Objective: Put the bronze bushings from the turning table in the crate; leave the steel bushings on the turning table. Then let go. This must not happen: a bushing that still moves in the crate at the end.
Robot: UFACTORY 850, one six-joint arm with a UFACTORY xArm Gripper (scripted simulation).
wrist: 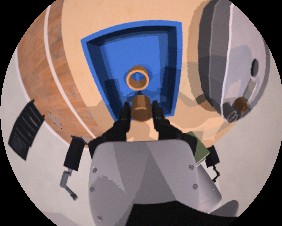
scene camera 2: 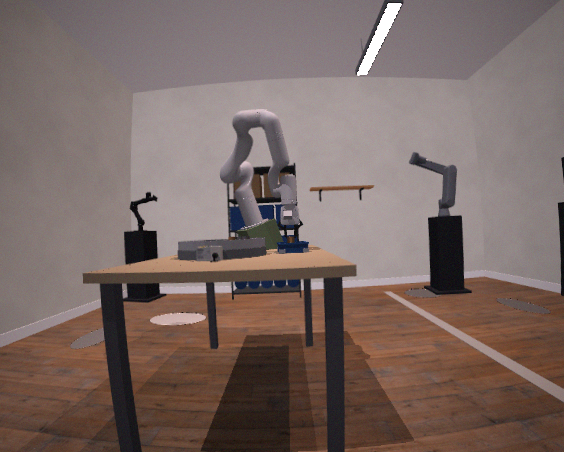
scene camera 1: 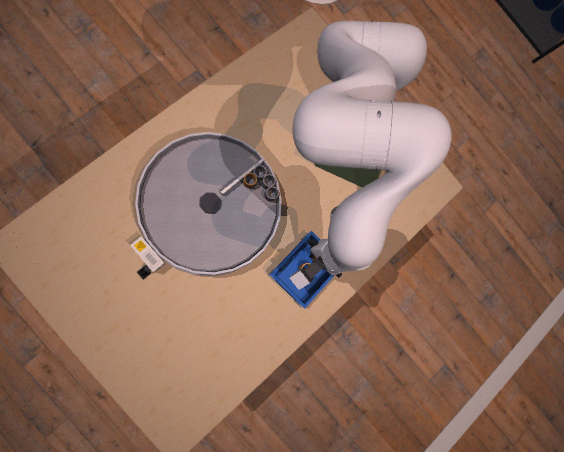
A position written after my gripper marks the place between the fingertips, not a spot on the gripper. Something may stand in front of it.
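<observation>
Blue crate (scene camera 1: 300,254) and (wrist: 157,45). My gripper (scene camera 1: 318,259) and (wrist: 141,107).
</observation>
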